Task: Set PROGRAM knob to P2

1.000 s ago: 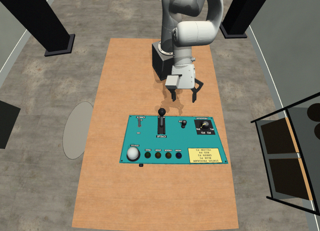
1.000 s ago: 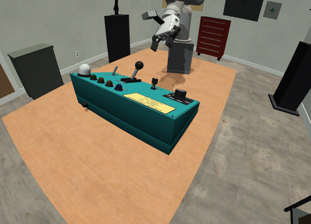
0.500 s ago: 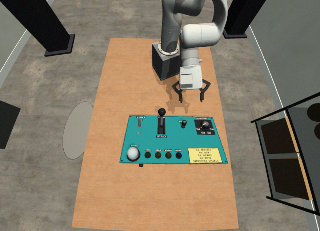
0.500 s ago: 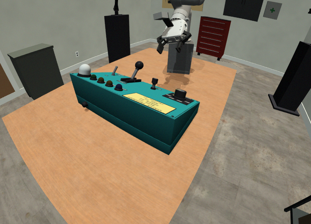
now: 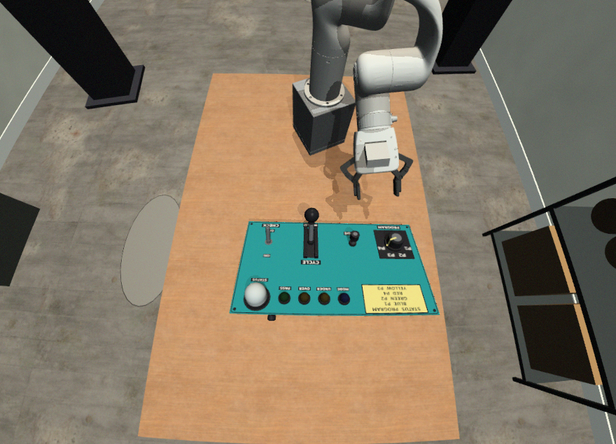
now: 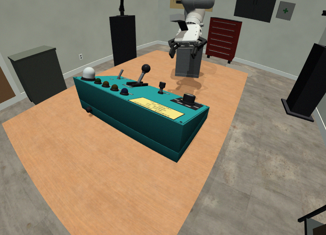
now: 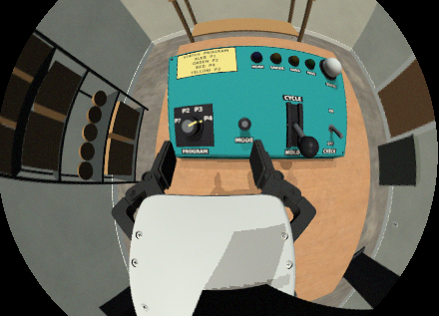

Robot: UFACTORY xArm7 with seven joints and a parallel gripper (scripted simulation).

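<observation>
Right now the ball-topped cycle lever is 160 mm to the right of my hand, 110 mm below it and 30 mm ahead of it. Round my hand: check toggle: 290 mm to the right, 130 mm below, 40 mm ahead; then black toggle: 120 mm below, 70 mm ahead, 50 mm to the right; then teal console: 150 mm below, 120 mm to the right, 100 mm ahead.
</observation>
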